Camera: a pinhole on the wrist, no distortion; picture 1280 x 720 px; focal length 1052.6 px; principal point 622.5 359.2 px. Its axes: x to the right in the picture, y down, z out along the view. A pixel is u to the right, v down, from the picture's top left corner.
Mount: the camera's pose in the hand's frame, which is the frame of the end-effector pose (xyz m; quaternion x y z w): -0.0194 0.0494 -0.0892 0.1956 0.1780 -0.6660 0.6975
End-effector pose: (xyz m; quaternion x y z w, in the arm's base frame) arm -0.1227 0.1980 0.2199 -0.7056 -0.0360 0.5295 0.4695
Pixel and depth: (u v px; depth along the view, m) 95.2 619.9 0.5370
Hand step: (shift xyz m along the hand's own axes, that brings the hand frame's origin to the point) 0.0935 0.0116 0.5143
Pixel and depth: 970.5 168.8 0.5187
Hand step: -0.1110 -0.3659 0.2663
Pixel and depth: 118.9 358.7 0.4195
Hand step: -0.0347 0.0080 0.3737
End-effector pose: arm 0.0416 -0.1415 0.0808 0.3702 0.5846 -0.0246 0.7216
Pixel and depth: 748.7 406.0 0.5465
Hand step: 0.0014 -0.2847 0.3484
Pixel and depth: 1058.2 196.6 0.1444
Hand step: -0.0405 -0.0764 0.0038
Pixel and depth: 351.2 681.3 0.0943
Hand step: 0.0071 0.0232 0.0053
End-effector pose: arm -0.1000 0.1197 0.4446 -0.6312 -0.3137 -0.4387 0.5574
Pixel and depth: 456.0 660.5 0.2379
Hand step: 0.0438 -0.0371 0.1370
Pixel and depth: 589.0 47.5 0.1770
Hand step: -0.0742 -0.0379 0.0640
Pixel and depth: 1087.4 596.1 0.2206
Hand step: 0.0323 -0.1450 0.0527
